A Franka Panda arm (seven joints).
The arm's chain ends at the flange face. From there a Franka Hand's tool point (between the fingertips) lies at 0.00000 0.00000 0.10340 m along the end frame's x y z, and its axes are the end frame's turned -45 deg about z.
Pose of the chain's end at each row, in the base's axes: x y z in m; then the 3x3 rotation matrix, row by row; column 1 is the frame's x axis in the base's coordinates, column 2 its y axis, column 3 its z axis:
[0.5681 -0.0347 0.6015], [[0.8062 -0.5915 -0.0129], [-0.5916 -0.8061 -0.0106], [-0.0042 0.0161 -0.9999]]
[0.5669 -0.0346 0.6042], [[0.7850 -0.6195 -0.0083], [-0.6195 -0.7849 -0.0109], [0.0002 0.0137 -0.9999]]
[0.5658 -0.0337 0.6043], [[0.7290 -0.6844 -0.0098], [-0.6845 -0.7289 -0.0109], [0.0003 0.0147 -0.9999]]
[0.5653 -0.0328 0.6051], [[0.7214 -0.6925 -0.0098], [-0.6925 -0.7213 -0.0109], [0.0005 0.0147 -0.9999]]
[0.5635 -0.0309 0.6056], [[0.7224 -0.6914 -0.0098], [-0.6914 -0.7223 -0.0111], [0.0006 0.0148 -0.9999]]
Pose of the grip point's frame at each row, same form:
[0.5668 -0.0358 0.4981], [[0.9883 0.1518 -0.0129], [0.1517 -0.9883 -0.0106], [-0.0144 0.0084 -0.9999]]
[0.5660 -0.0357 0.5008], [[0.9931 0.1170 -0.0083], [0.1170 -0.9931 -0.0109], [-0.0095 0.0098 -0.9999]]
[0.5648 -0.0348 0.5009], [[0.9994 0.0315 -0.0098], [0.0314 -0.9994 -0.0109], [-0.0102 0.0106 -0.9999]]
[0.5643 -0.0339 0.5017], [[0.9998 0.0204 -0.0098], [0.0204 -0.9997 -0.0109], [-0.0100 0.0107 -0.9999]]
[0.5625 -0.0320 0.5022], [[0.9997 0.0219 -0.0098], [0.0218 -0.9996 -0.0111], [-0.0100 0.0109 -0.9999]]

